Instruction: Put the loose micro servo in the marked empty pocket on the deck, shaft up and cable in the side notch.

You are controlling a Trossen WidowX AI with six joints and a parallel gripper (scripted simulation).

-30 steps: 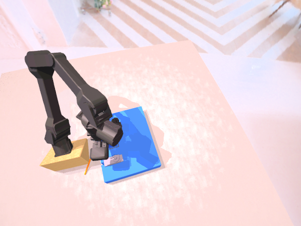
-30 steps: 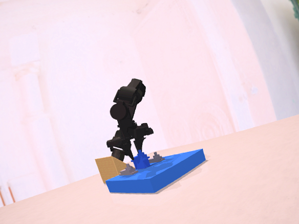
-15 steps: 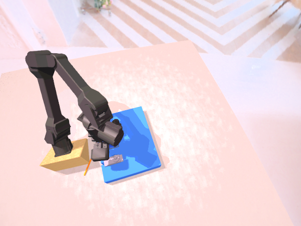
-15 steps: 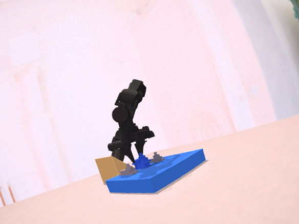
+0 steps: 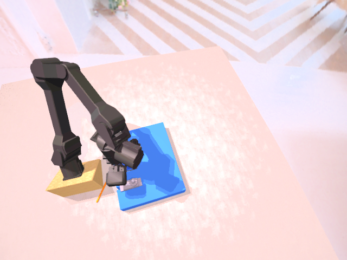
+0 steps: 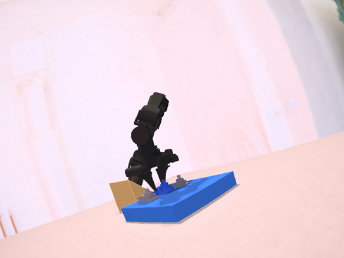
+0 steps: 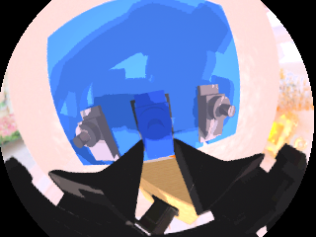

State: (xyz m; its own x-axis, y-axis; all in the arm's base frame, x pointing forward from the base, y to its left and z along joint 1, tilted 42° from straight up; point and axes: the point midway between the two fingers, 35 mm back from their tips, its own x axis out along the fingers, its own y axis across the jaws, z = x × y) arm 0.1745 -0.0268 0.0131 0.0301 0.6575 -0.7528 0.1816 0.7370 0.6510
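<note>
Now: gripper tip 120 mm short of the blue deck and 40 mm above it.
</note>
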